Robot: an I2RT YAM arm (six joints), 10 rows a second.
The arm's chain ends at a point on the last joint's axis. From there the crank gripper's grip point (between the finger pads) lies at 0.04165 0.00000 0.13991 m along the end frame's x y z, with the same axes.
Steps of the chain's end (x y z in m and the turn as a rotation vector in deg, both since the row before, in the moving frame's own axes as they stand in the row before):
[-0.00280 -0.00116 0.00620 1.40 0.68 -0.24]
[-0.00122 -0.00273 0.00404 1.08 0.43 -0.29]
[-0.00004 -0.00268 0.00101 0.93 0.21 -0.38]
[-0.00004 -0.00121 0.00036 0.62 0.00 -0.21]
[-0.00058 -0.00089 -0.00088 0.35 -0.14 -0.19]
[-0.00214 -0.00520 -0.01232 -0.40 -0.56 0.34]
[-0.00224 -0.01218 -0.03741 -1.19 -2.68 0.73]
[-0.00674 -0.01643 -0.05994 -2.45 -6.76 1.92]
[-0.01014 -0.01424 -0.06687 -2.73 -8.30 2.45]
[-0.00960 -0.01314 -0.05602 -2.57 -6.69 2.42]
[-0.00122 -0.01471 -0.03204 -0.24 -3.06 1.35]
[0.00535 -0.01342 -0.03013 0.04 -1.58 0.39]
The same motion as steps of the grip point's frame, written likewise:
[-0.00115 -0.00475 0.00565 1.40 0.68 -0.24]
[-0.00018 -0.00558 0.00370 1.08 0.43 -0.29]
[0.00046 -0.00523 0.00084 0.93 0.21 -0.38]
[-0.00004 -0.00288 0.00035 0.62 0.00 -0.21]
[-0.00092 -0.00188 -0.00078 0.35 -0.14 -0.19]
[-0.00351 -0.00398 -0.01192 -0.40 -0.56 0.34]
[-0.00885 -0.00877 -0.03565 -1.19 -2.68 0.73]
[-0.02361 -0.00924 -0.05617 -2.45 -6.76 1.92]
[-0.03094 -0.00612 -0.06253 -2.73 -8.30 2.45]
[-0.02634 -0.00536 -0.05230 -2.57 -6.69 2.42]
[-0.00877 -0.01323 -0.03002 -0.24 -3.06 1.35]
[0.00148 -0.01325 -0.02903 0.04 -1.58 0.39]

